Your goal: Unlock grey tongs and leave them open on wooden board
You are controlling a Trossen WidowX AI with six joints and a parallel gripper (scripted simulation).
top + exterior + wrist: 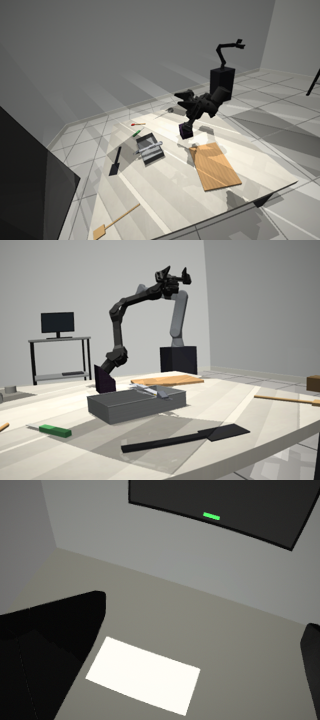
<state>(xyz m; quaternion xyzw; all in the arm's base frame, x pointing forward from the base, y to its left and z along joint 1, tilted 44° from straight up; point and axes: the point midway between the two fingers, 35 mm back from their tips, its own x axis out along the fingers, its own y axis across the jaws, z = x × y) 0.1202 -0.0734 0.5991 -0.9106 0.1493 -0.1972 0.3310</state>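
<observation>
My gripper tip is now 25 cm short of the grey roasting tin, 33 cm to the left of it and 57 cm above it. Round my gripper tip: black spatula: 58 cm ahead, 29 cm to the right, 60 cm below; wooden board: 20 cm behind, 59 cm below; red-handled tool: 37 cm ahead, 81 cm to the right, 59 cm below.
</observation>
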